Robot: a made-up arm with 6 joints. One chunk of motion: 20 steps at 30 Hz.
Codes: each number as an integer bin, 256 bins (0 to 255) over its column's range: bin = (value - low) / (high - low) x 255, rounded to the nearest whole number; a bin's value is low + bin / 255 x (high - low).
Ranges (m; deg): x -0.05..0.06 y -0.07..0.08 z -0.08..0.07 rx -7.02..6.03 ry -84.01..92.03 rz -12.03..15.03
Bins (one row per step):
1: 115 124 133 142 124 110
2: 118 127 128 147 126 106
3: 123 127 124 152 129 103
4: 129 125 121 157 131 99
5: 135 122 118 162 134 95
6: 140 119 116 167 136 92
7: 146 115 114 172 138 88
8: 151 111 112 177 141 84
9: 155 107 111 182 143 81
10: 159 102 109 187 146 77
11: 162 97 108 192 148 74
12: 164 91 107 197 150 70
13: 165 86 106 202 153 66
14: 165 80 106 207 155 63
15: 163 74 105 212 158 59
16: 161 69 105 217 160 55
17: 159 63 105 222 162 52
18: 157 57 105 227 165 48
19: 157 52 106 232 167 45
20: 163 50 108 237 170 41
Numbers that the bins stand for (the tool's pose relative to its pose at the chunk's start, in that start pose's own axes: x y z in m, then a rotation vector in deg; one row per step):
1: -0.0004 0.0029 -0.0018 0.25 1.59 -0.36
2: 0.0009 0.0047 -0.0047 0.50 2.97 -0.78
3: 0.0031 0.0047 -0.0071 0.76 5.05 -1.10
4: 0.0056 0.0035 -0.0088 1.01 6.43 -1.52
5: 0.0082 0.0018 -0.0106 1.27 8.50 -1.95
6: 0.0104 0.0000 -0.0118 1.53 9.88 -2.27
7: 0.0130 -0.0024 -0.0129 1.78 11.26 -2.69
8: 0.0151 -0.0047 -0.0141 2.04 13.33 -3.12
9: 0.0169 -0.0071 -0.0147 2.29 14.71 -3.43
10: 0.0186 -0.0100 -0.0159 2.55 16.78 -3.86
11: 0.0199 -0.0129 -0.0165 2.81 18.16 -4.18
12: 0.0207 -0.0165 -0.0171 3.06 19.54 -4.60
13: 0.0212 -0.0194 -0.0176 3.32 21.61 -5.03
14: 0.0212 -0.0229 -0.0176 3.57 22.99 -5.34
15: 0.0203 -0.0265 -0.0182 3.83 25.07 -5.77
16: 0.0195 -0.0294 -0.0182 4.09 26.45 -6.19
17: 0.0186 -0.0329 -0.0182 4.34 27.83 -6.51
18: 0.0177 -0.0365 -0.0182 4.60 29.90 -6.94
19: 0.0177 -0.0394 -0.0176 4.85 31.28 -7.25
20: 0.0203 -0.0406 -0.0165 5.11 33.35 -7.68

